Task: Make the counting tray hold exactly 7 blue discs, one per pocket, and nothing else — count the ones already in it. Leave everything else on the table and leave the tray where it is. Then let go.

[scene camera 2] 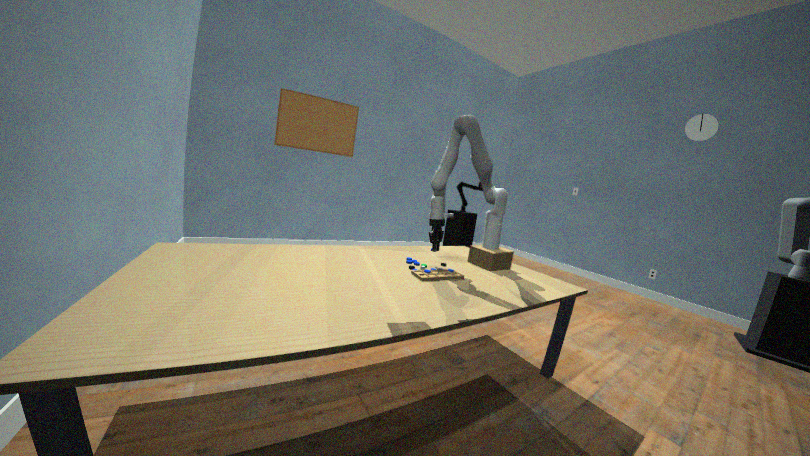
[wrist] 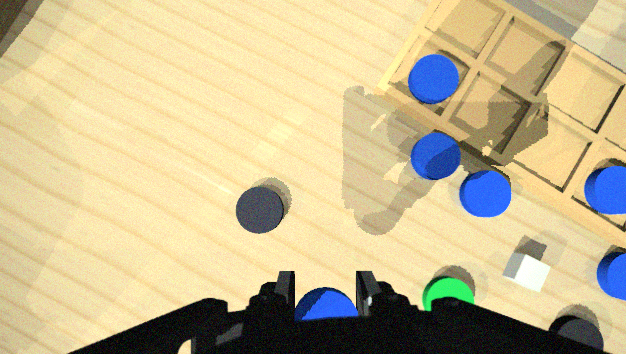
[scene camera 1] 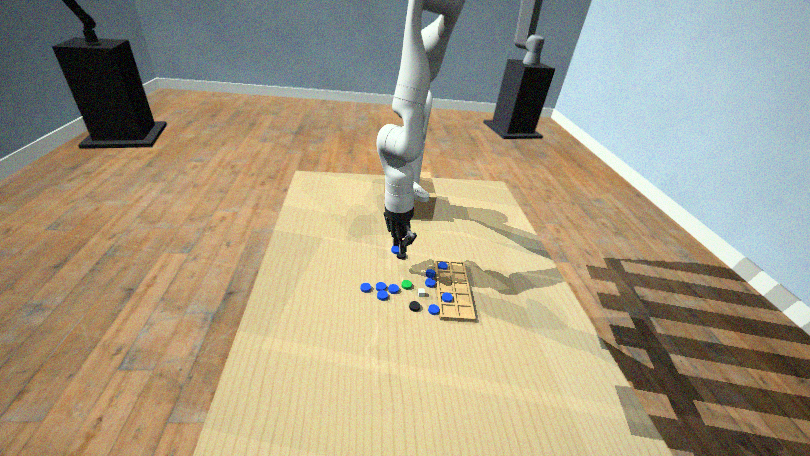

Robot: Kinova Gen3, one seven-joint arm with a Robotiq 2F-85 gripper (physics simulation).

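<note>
My gripper (scene camera 1: 399, 252) (scene camera 2: 435, 248) (wrist: 325, 292) is shut on a blue disc (scene camera 1: 395, 249) (wrist: 326, 304) and holds it above the table, left of the tray's far end in scene camera 1. The wooden counting tray (scene camera 1: 457, 319) (scene camera 2: 437, 278) (wrist: 552, 193) has two blue discs in separate pockets: one disc (scene camera 1: 442, 265) (wrist: 433, 79) at the far end, another disc (scene camera 1: 447, 297) (wrist: 607, 190) nearer the front. Loose blue discs lie beside the tray's left side: one (scene camera 1: 430, 273) (wrist: 435, 156), one (scene camera 1: 430, 282) (wrist: 485, 193) and one (scene camera 1: 434, 309) (wrist: 614, 275). Several more, including this disc (scene camera 1: 382, 295), lie clustered farther left.
A green disc (scene camera 1: 406, 284) (wrist: 448, 294), a white cube (scene camera 1: 421, 292) (wrist: 531, 272) and a black disc (scene camera 1: 414, 306) (wrist: 579, 334) lie between the left cluster and the tray. Another black disc (wrist: 259, 210) lies ahead of the fingers in the wrist view.
</note>
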